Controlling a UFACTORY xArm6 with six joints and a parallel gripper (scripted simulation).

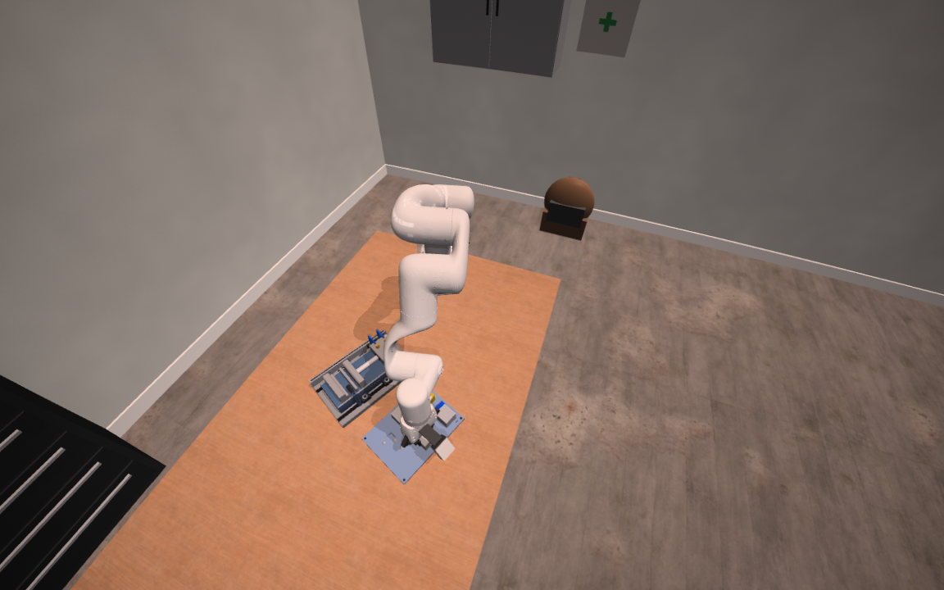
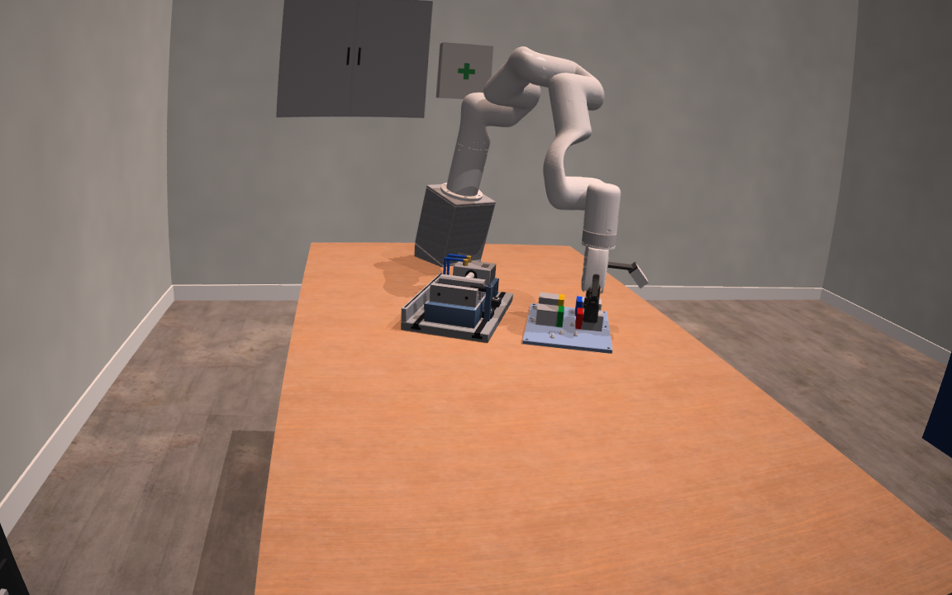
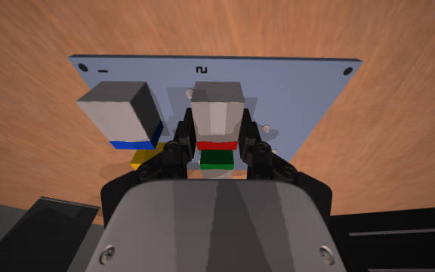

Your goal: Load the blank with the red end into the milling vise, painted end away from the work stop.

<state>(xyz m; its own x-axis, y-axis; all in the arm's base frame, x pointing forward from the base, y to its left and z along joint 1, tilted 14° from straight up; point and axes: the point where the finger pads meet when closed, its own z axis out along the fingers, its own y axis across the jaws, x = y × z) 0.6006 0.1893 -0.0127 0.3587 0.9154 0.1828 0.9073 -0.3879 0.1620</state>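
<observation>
The red-ended blank is 2 cm below my hand. From my hand the other things lie so: blue-ended blank: 8 cm behind, 3 cm to the left, 2 cm below; then green-ended blank: 3 cm behind, 8 cm to the right, 2 cm below; then infeed plate: 2 cm behind, 4 cm to the right, 4 cm below.
</observation>
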